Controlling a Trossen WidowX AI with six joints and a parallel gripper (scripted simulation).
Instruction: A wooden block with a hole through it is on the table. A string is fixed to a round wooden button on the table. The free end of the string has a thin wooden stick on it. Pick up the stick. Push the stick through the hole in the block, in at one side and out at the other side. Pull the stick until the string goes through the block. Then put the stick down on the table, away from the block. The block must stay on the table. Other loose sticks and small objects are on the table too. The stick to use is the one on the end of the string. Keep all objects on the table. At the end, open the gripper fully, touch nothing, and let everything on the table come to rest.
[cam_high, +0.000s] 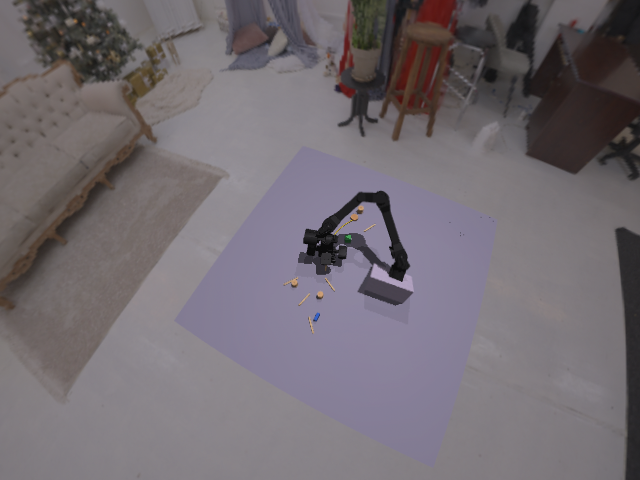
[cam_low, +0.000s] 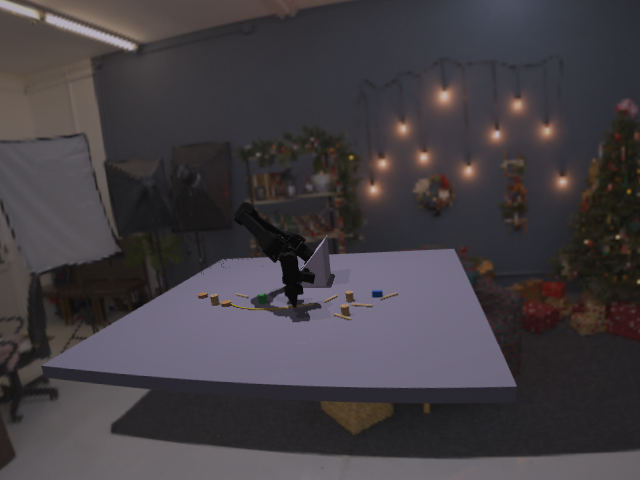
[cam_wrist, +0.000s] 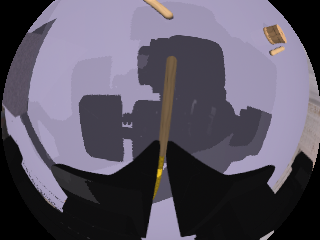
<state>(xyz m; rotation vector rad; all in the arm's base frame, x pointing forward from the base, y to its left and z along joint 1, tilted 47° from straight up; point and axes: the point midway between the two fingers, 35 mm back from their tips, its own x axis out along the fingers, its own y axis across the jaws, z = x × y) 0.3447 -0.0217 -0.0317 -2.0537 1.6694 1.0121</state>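
The round wooden button lies 30 mm behind my gripper tip and 280 mm to the right of it. From my gripper tip the other things lie so: blue block (90 mm behind, 290 mm to the left, 10 mm above); then green block (50 mm behind, 140 mm to the right, 10 mm above); then thin wooden stick (10 mm to the left).
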